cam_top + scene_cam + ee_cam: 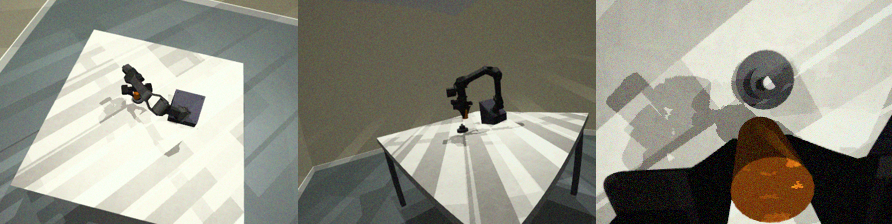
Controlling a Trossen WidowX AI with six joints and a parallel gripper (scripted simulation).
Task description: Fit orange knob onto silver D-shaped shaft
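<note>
Right now the round pedestal is 10 mm behind my gripper tip, 50 mm to the right of it and 80 mm below it. Also, from my gripper tip: orange knob 30 mm above.
</note>
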